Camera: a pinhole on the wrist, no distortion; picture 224 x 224 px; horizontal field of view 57.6 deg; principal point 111.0 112.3 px. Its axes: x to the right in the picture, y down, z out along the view. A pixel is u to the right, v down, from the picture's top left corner.
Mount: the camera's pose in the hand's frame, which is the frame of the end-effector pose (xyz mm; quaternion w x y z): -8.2 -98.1 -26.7 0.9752 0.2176 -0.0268 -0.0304
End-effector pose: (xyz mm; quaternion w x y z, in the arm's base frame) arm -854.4 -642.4 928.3 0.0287 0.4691 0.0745 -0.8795
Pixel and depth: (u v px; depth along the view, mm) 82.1 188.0 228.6
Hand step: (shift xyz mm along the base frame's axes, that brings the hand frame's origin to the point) -161.6 79.3 172.6
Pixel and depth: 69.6 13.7 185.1
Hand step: -78.9 234.2 133.4
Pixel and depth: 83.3 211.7 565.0
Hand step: -440.5 -15.2 427.1
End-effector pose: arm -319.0 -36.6 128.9 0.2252 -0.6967 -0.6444 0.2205
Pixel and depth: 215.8 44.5 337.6
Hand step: -415.1 168.2 19.5
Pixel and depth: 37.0 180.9 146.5
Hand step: -168.6 -57.0 -31.9
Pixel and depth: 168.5 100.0 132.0
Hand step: -183.5 33.7 24.9
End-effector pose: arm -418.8 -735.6 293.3 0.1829 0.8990 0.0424 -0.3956
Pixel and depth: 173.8 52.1 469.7
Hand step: -267.7 270.3 -413.0
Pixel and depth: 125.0 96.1 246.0
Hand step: -185.4 137.8 -175.7
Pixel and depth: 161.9 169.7 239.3
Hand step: -158.4 49.9 -207.2
